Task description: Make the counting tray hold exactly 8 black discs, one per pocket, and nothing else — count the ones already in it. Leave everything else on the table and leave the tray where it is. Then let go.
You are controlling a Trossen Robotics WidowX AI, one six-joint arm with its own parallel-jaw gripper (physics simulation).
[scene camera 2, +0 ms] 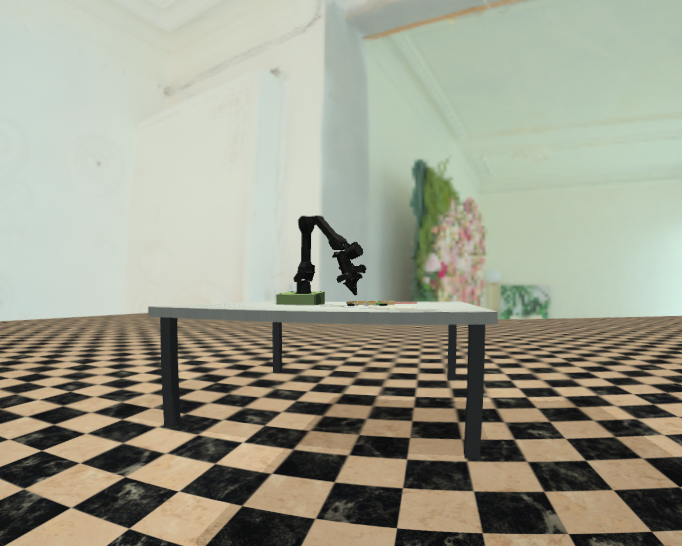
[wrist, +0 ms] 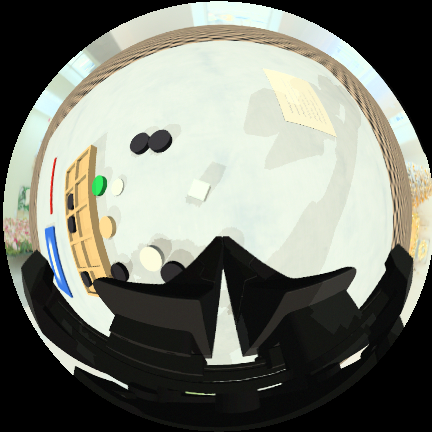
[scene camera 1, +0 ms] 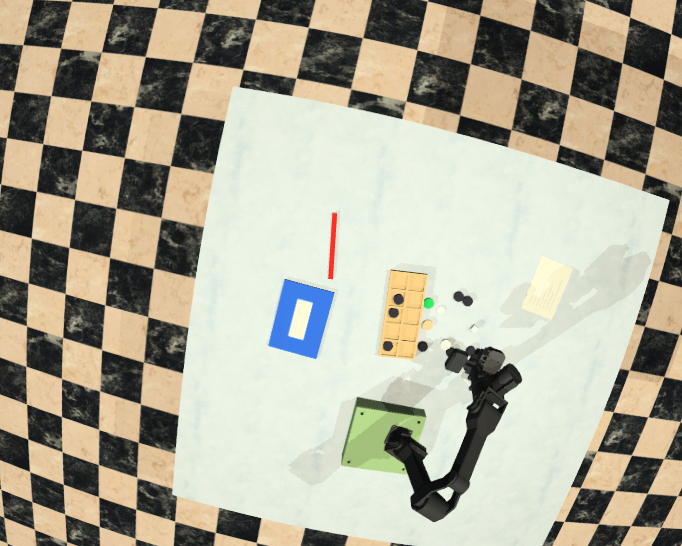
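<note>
The tan counting tray [scene camera 1: 416, 282] [wrist: 97, 220] holds three black discs in its left column as scene camera 1 shows it: an upper one [scene camera 1: 398, 298] [wrist: 70, 202], one just below [scene camera 1: 393, 312] [wrist: 72, 224] and one at the lower end [scene camera 1: 387, 345] [wrist: 85, 279]. Several black discs lie outside: a touching pair [scene camera 1: 463, 298] [wrist: 150, 142], one beside the tray's lower end [scene camera 1: 422, 345] [wrist: 120, 272], and one [wrist: 173, 271] partly hidden by a finger in the wrist view. My gripper [scene camera 2: 355, 293] [wrist: 221, 241] is shut and empty, above the table, right of the tray in scene camera 1.
A green disc [scene camera 1: 428, 302] [wrist: 99, 185], white disc [scene camera 1: 440, 309] [wrist: 117, 187], tan disc [scene camera 1: 427, 324] [wrist: 107, 227], cream disc [scene camera 1: 445, 344] [wrist: 151, 258] and pale block [scene camera 1: 474, 328] [wrist: 199, 191] lie near the tray. A blue rectangle [scene camera 1: 279, 327], red bar [scene camera 1: 332, 244] and paper [scene camera 1: 547, 287] lie farther out.
</note>
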